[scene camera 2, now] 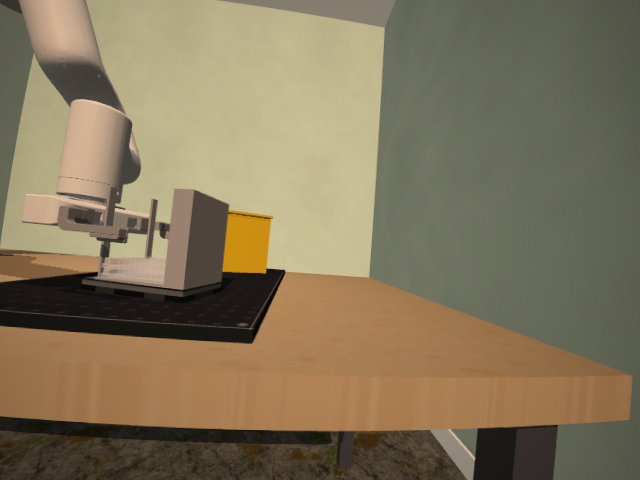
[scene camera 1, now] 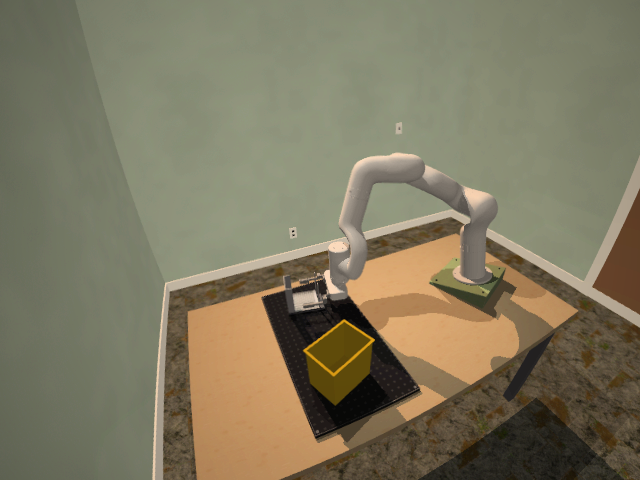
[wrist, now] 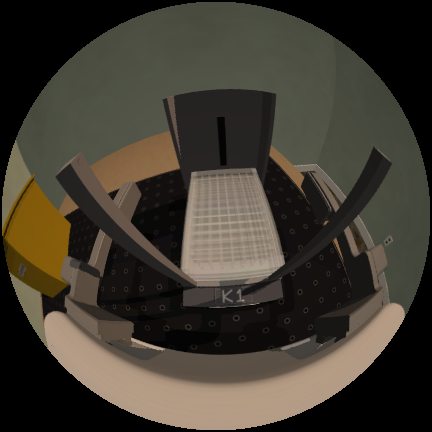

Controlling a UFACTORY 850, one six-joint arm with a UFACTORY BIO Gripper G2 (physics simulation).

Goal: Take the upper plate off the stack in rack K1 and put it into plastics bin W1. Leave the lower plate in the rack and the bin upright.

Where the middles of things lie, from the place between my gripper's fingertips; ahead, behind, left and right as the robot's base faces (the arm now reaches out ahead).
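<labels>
Yellow bin W1 [scene camera 1: 337,362]: 39 cm to the left of my hand, 3 cm ahead, 1 cm above.
</labels>
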